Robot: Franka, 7 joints.
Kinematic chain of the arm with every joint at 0, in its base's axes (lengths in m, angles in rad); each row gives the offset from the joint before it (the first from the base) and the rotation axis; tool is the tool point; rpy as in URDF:
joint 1: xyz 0 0 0.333 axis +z
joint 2: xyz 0 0 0 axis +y
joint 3: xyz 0 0 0.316 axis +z
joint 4: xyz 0.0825 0 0 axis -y
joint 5: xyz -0.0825 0 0.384 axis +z
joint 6: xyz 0 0 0 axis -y
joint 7: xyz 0.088 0 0 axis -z
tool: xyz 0 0 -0.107 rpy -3.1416 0 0
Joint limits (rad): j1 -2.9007..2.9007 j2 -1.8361..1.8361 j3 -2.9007..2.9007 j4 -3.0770..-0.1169 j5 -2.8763..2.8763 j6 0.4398..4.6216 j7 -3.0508..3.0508
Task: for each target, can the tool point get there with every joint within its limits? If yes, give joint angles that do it. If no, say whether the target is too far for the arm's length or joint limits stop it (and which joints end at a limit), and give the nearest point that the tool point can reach.
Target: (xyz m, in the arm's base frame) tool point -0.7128 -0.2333 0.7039
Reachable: yes | joints 0.6068 -1.4667 0.5258 -0.6876 1.0622 2.1328 1.9438
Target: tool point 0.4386 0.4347 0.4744
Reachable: yes | joints 1.6906 0.2068 -0.8905 -1.9040 -1.3419 2.1466 1.5585
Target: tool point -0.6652 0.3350 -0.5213
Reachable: no: too far | nearest point -0.5164 0.2600 -0.2715 | short by 0.300 m
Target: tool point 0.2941 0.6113 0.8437
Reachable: yes | joints 1.2280 0.6255 -0.2147 -0.4559 -0.6502 2.2484 -1.8074
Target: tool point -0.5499 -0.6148 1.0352
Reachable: no: too far | nearest point -0.4355 -0.4869 0.8891 | short by 0.225 m
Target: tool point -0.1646 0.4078 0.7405
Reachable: yes | joints 1.8729 -0.1137 -0.1492 -1.4569 -2.2577 3.9773 -1.6344
